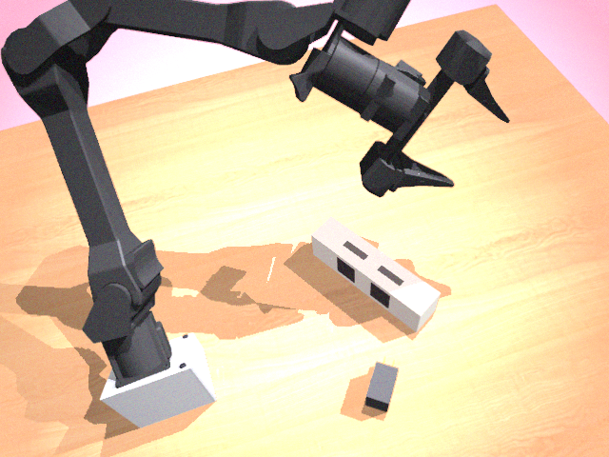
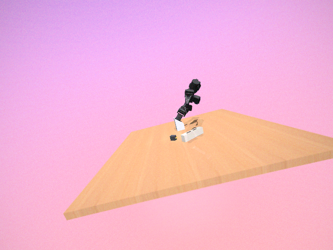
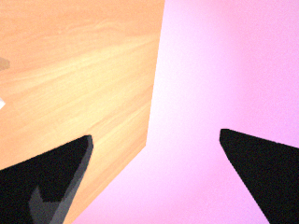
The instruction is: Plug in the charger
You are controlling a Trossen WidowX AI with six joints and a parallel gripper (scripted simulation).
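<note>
Now: gripper tip 24 cm above the grey charger, 16 cm past it and 11 cm to the left of it.
</note>
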